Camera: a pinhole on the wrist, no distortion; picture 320 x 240 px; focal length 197.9 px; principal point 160.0 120.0 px. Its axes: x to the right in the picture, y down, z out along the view. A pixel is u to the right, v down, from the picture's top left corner.
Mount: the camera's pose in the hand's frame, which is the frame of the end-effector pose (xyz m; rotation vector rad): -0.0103 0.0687 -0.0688 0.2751 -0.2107 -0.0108
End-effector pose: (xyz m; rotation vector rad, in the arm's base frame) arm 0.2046 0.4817 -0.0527 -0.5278 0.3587 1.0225
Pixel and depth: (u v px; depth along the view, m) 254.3 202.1 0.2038
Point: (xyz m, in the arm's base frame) 0.1505 0.6431 0.0395
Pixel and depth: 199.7 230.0 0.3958
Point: 0.0605 0.7558 0.2259
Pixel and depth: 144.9 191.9 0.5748
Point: 0.0376 0.7018 0.4354
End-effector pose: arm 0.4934 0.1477 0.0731 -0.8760 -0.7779 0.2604
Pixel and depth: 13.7 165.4 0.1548
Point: 0.3467 0.1482 -0.0309
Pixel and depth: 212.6 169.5 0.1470
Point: 0.4357 0.2374 0.0571
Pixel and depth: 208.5 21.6 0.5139
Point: 0.2072 0.1705 0.4706
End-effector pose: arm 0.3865 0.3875 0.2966 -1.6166 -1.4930 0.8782
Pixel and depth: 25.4 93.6 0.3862
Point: 0.1242 0.0618 0.2509
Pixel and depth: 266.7 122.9 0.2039
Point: 0.2692 0.4526 0.2156
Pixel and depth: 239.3 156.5 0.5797
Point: -0.0856 0.5229 0.0254
